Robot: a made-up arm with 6 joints.
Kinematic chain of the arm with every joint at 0, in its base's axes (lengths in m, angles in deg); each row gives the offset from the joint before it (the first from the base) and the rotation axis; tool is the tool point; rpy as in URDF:
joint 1: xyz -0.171 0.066 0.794 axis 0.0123 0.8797 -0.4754
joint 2: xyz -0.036 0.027 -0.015 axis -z
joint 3: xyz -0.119 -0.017 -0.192 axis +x
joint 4: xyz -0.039 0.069 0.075 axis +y
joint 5: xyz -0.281 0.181 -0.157 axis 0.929 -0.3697 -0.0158
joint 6: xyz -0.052 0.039 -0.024 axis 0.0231 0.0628 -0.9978
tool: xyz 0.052 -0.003 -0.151 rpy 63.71 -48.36 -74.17
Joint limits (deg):
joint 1: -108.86..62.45
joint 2: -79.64..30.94
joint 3: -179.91..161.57
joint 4: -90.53..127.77
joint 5: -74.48..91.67
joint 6: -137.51..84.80
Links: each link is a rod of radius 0.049 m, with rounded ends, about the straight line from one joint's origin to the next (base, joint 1, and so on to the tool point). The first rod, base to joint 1, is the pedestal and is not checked.
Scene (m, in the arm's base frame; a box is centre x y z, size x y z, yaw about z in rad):
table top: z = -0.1
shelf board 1: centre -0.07 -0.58 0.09 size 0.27 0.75 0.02 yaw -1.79
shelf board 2: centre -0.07 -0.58 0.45 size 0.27 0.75 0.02 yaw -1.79
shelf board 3: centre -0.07 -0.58 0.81 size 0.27 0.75 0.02 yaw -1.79
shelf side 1: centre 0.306 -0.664 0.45 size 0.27 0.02 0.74 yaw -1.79
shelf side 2: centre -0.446 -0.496 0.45 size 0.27 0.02 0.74 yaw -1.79
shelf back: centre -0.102 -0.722 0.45 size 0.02 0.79 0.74 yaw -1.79
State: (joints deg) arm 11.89 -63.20 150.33 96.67 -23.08 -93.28
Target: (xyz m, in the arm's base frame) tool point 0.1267 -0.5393 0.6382
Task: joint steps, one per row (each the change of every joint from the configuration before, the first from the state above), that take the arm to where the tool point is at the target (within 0.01 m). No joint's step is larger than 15 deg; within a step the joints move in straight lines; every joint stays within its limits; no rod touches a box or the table.
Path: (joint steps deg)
1: 11.55 -4.67 -13.09 10.37 -13.54 4.75
2: 11.54 -4.67 -13.10 10.36 -13.53 4.74
3: 11.55 -4.68 -13.09 10.37 -13.54 4.75
4: -3.41 -0.80 -7.88 0.00 12.40 1.16
5: -3.40 -0.81 -7.89 0.00 12.39 1.17
6: -3.41 -0.81 -7.88 0.00 12.40 1.16
7: -11.11 3.59 10.09 -10.14 4.52 -4.49
8: -11.11 3.60 10.10 -10.14 4.52 -4.48
9: -11.11 3.59 10.10 -10.14 4.52 -4.49

